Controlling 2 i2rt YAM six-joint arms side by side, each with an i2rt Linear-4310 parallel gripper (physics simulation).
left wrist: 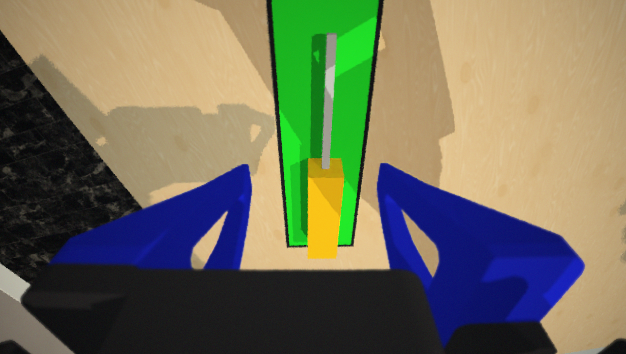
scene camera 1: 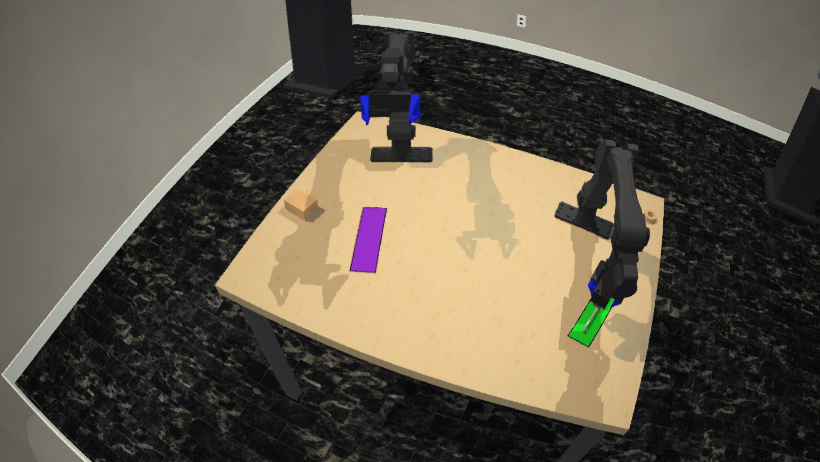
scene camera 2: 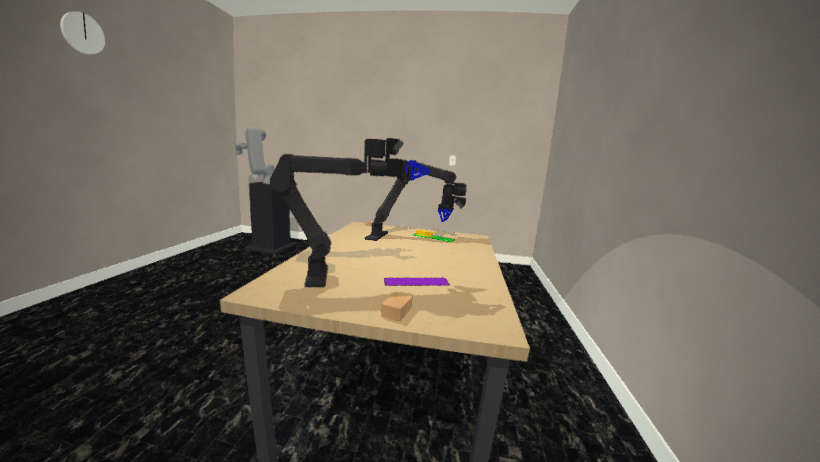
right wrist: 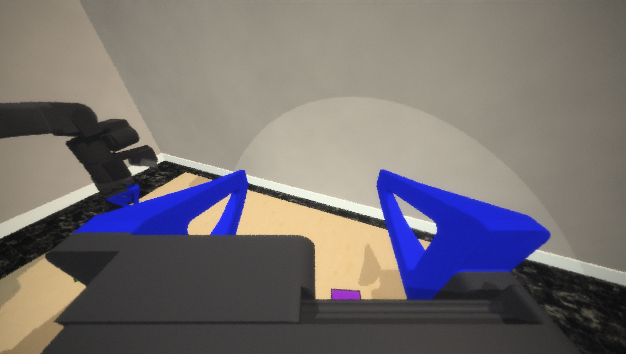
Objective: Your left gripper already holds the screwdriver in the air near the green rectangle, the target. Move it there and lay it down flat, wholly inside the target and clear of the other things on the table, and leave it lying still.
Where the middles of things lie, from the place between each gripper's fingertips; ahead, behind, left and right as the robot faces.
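Scene:
My right gripper: 80 mm to the left of the purple rectangle (scene camera 1: 365,256), 10 mm short of it, 410 mm above it. From my right hand: green rectangle (scene camera 1: 585,338) 600 mm to the left, 40 mm behind, 410 mm below; orange-brown block (scene camera 1: 302,205) 320 mm to the right, 10 mm ahead, 390 mm below.
From my left hand: purple rectangle 68 cm to the right, 10 cm below; orange-brown block 92 cm to the right, 1 cm behind, 8 cm below; green rectangle 5 cm behind, 10 cm below. Purple rectangle, by its middle, nearer to my right gripper than to my left hand.

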